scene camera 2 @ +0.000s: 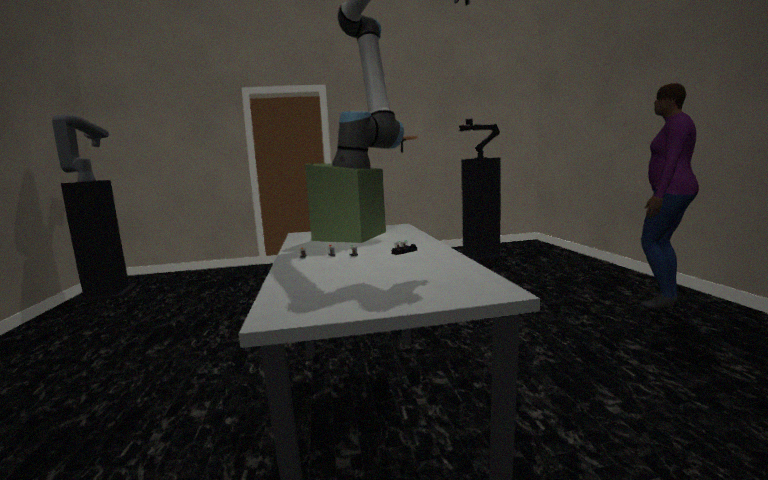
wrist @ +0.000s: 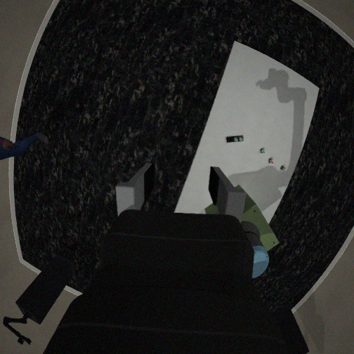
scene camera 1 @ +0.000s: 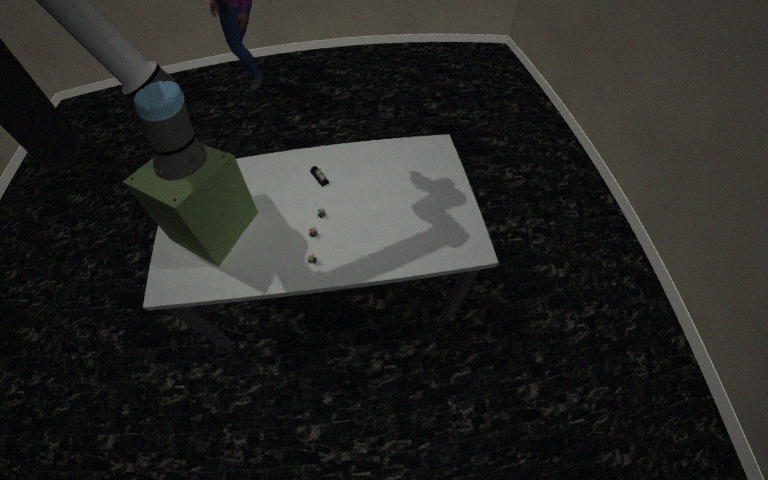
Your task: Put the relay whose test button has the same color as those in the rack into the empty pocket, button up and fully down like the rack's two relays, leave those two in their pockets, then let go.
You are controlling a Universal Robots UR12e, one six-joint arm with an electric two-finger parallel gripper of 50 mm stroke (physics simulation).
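Seen in the pictures: gripper, fingertip midpoint: (scene camera 2: 462, 3); arm's base at its link origin: (scene camera 2: 351, 167) (scene camera 1: 180, 162).
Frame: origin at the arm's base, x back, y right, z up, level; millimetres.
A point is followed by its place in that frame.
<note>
The black rack (scene camera 1: 313, 169) (scene camera 2: 414, 247) @(x -470, y -137, z -341 mm) (wrist: 229, 139) lies on the table with two green-button relays toward its end nearer the loose relays; its other end looks dark and empty. Three loose relays stand in a row: one with a green button (scene camera 1: 321, 212) @(x -448, y 126, z -315 mm) (scene camera 2: 353, 250) @(x -464, y 117, z -326 mm) (wrist: 262, 150), nearest the rack; one with a red button (scene camera 1: 312, 232) @(x -397, y 206, z -317 mm) (scene camera 2: 331, 250) @(x -414, y 195, z -326 mm) (wrist: 271, 160); one with an orange button (scene camera 1: 312, 258) @(x -376, y 316, z -314 mm) (scene camera 2: 303, 252) @(x -389, y 303, z -327 mm) (wrist: 283, 168), farthest. My gripper (wrist: 181, 176) is open and empty, high above the table's level and far from the relays. Its fingertips peek in at the top of scene camera 2.
The white table (scene camera 1: 396, 164) @(x -820, y -71, z -354 mm) (scene camera 2: 453, 283) @(x -931, y -71, z -354 mm) (wrist: 240, 75) carries the arm's shadow. The green robot base block (scene camera 1: 218, 209) @(x -91, y 135, z -140 mm) (scene camera 2: 339, 203) @(x -124, y 96, z -167 mm) (wrist: 260, 222) stands at one end. Dark pedestals (scene camera 2: 481, 203) (scene camera 2: 95, 232) with other arms and a person (scene camera 2: 671, 164) stand away from the table.
</note>
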